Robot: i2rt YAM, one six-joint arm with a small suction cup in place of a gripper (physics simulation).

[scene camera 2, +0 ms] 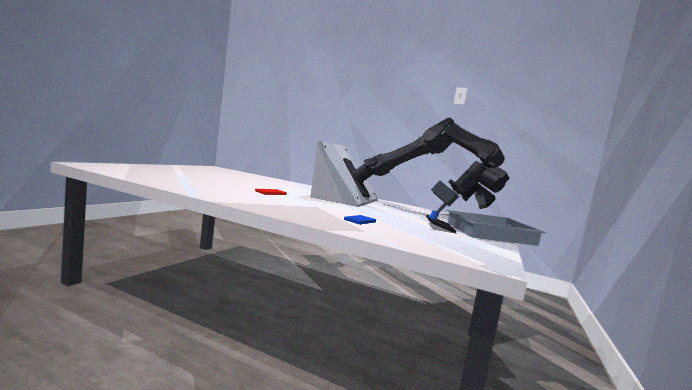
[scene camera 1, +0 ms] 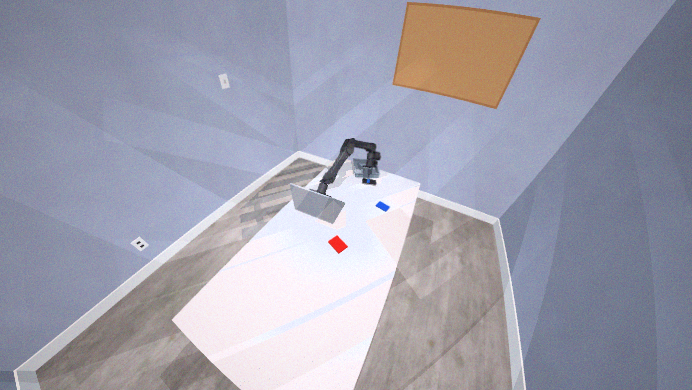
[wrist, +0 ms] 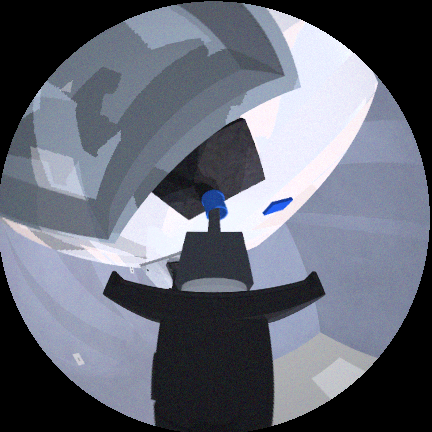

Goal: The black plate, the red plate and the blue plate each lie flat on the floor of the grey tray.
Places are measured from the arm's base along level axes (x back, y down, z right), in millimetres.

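Where they show: hand at its tool point: (scene camera 2: 430, 219) (scene camera 1: 367, 183) (wrist: 213, 197); arm's base at its link origin: (scene camera 2: 355, 178) (scene camera 1: 320, 193).
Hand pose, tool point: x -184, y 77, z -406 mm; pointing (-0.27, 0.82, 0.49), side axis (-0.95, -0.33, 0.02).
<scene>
Things, the pixels of their top centre, and the offset from my tool point. Level surfaces: height alone.
- black plate at its top centre: (wrist: 212, 186) (scene camera 2: 441, 219) (scene camera 1: 369, 180) dx +3, dy -8, dz -36 mm
- grey tray at its top centre: (scene camera 2: 492, 219) (scene camera 1: 366, 166) dx +116, dy -28, dz -184 mm
- blue plate at its top centre: (scene camera 2: 360, 217) (wrist: 278, 207) (scene camera 1: 382, 205) dx -211, dy +12, dz +166 mm
- red plate at its top centre: (scene camera 2: 271, 190) (scene camera 1: 337, 243) dx -111, dy +11, dz +625 mm
- white table at its surface level: dy +22 mm
My suction cup (scene camera 1: 368, 181) (scene camera 2: 434, 214) (wrist: 214, 198), blue, is on and sticks to the black plate (scene camera 1: 373, 183) (scene camera 2: 445, 226) (wrist: 232, 160) near one edge. The plate hangs tilted, low over the table beside the grey tray (scene camera 1: 356, 167) (scene camera 2: 510, 236) (wrist: 165, 125). Its far edge slopes down toward the tray's near wall; whether it touches the table or the tray is unclear. The blue plate (scene camera 1: 382, 206) (scene camera 2: 360, 219) (wrist: 278, 206) and the red plate (scene camera 1: 338, 244) (scene camera 2: 270, 191) lie flat on the table. The red plate does not show in the wrist view.
The arm's grey wedge-shaped base (scene camera 1: 316, 205) (scene camera 2: 332, 177) stands on the white table (scene camera 1: 300, 300) (scene camera 2: 150, 182), between the red plate and the tray. The tray sits near the table's end, with raised walls on its sides.
</scene>
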